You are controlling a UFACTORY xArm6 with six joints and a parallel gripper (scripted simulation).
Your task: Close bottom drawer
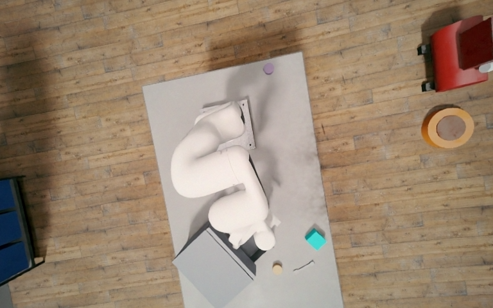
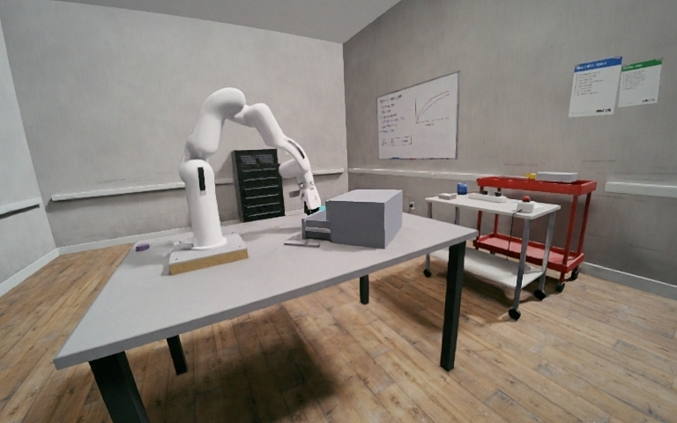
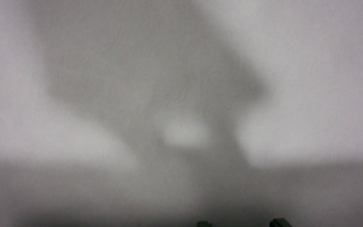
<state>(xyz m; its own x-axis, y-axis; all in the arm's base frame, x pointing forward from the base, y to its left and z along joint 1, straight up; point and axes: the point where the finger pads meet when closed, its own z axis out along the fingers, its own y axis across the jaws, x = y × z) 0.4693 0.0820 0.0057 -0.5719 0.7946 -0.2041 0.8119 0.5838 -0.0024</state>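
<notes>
My gripper is now 110 mm to the left of the drawer, 80 mm short of it and 20 mm above it. Also, from my hand: tan cylinder (290 mm ahead, 70 mm to the left, 40 mm below); thin grey strip (180 mm to the right, 140 mm behind, 40 mm below); grey cabinet (170 mm to the right, 120 mm ahead, 20 mm above).
</notes>
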